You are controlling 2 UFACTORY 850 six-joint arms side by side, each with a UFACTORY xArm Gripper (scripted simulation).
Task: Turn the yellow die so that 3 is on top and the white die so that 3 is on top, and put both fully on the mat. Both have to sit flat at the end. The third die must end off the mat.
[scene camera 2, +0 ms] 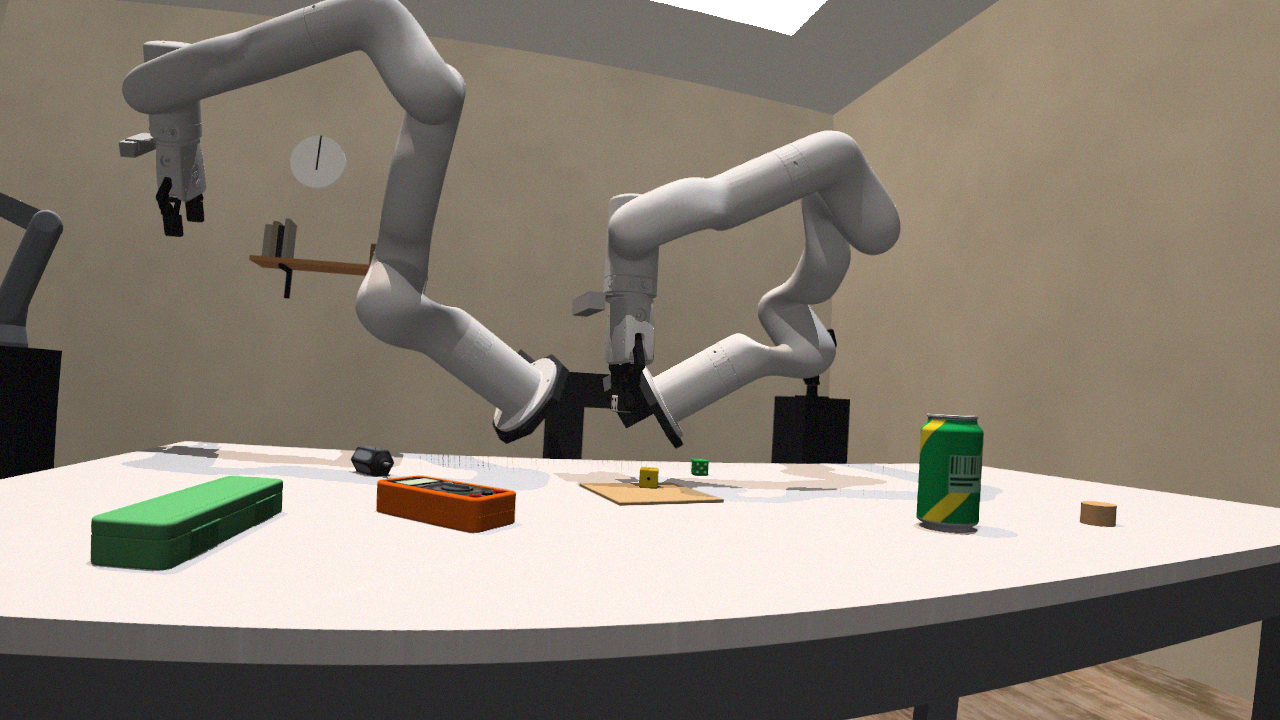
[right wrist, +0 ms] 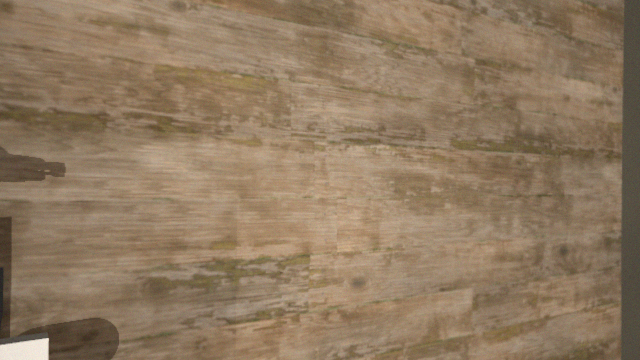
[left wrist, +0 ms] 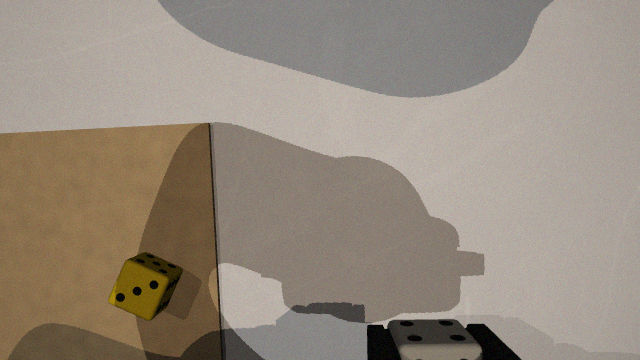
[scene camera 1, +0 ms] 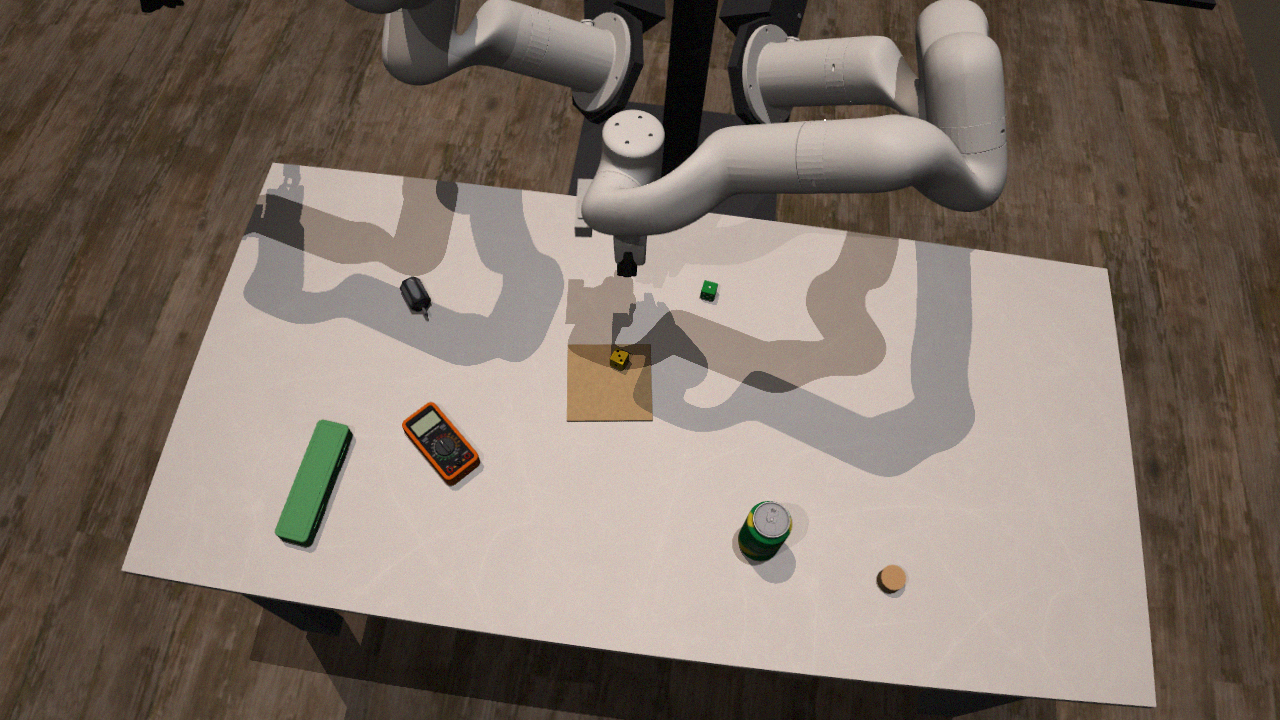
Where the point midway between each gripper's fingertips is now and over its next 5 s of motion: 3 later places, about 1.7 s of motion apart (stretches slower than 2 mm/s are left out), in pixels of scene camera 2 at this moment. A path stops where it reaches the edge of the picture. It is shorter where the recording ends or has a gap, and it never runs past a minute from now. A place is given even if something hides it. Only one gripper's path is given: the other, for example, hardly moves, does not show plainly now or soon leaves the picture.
My left gripper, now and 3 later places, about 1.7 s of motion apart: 623, 410; 620, 416; 618, 417; 617, 429
